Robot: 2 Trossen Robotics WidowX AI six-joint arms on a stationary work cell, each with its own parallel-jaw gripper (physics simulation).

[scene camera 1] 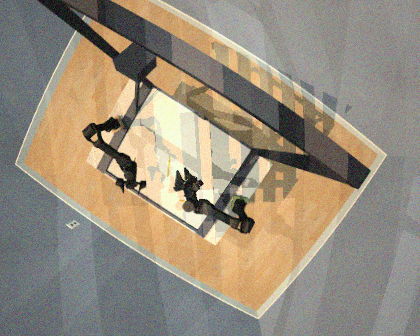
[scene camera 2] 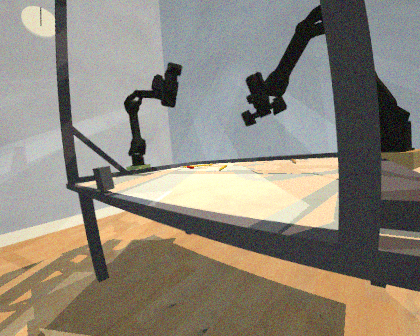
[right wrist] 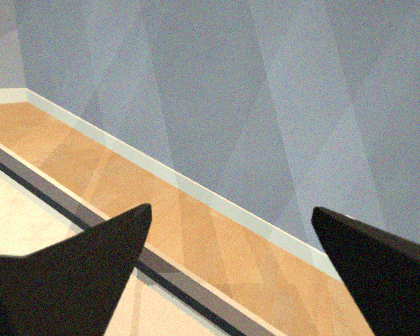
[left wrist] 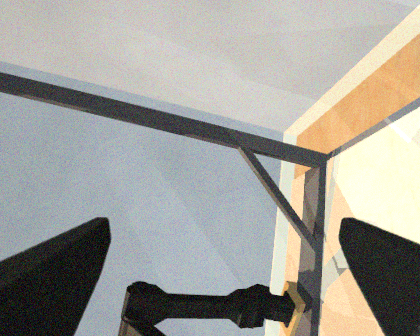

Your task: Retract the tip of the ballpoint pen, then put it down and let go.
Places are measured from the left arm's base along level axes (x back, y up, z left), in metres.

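Pixels of known places: left gripper, between the fingertips: point(scene camera 1: 181, 168) point(scene camera 2: 171, 77) point(left wrist: 225, 229); right gripper, between the fingertips: point(scene camera 1: 130, 194) point(scene camera 2: 264, 118) point(right wrist: 231, 212); left arm's base, origin of its link: point(scene camera 1: 239, 203) point(scene camera 2: 138, 165); right arm's base, origin of its link: point(scene camera 1: 115, 124) point(scene camera 2: 391, 151) point(left wrist: 286, 308).
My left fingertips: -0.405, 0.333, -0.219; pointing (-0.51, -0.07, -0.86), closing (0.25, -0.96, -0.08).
Observation:
For each thing: its top centre in the pictures, then the offset to it from my left fingertips, as dx, dy, dz. Level surfaces: height alone.
- thin yellow stick-like item, centre of its top: point(scene camera 1: 168, 166) -0.153, -0.363, +0.066
- pale table, height of its surface: dy -0.372
- small red item, centre of its top: point(scene camera 2: 190, 166) +0.048, -0.360, +0.186
- small orange-brown item, centre of its top: point(scene camera 2: 293, 160) -0.424, -0.365, +0.144
- dark box, centre of its top: point(scene camera 1: 130, 57) -0.005, +0.684, -0.274
The pen cannot be told for certain. A thin yellow stick-like item point(scene camera 1: 169, 166) lies on the pale table point(scene camera 1: 170, 110) point(scene camera 2: 200, 197). A shorter yellow item point(scene camera 2: 223, 168) and a small red item point(scene camera 2: 190, 167) lie near the table's far edge in scene camera 2. No pen tip can be made out. My left gripper point(scene camera 1: 182, 172) point(scene camera 2: 172, 86) point(left wrist: 225, 229) is open and empty, raised above the table. My right gripper point(scene camera 1: 132, 189) point(scene camera 2: 265, 114) point(right wrist: 231, 212) is open and empty, high up by the table edge. No pen shows in the wrist views.
A small orange-brown item point(scene camera 2: 293, 161) lies farther right along the table's far edge. A dark frame with a thick upright post point(scene camera 2: 352, 125) surrounds the table. A dark box point(scene camera 1: 135, 62) hangs on the frame. In the left wrist view, the right arm point(left wrist: 200, 305) shows between the fingers.

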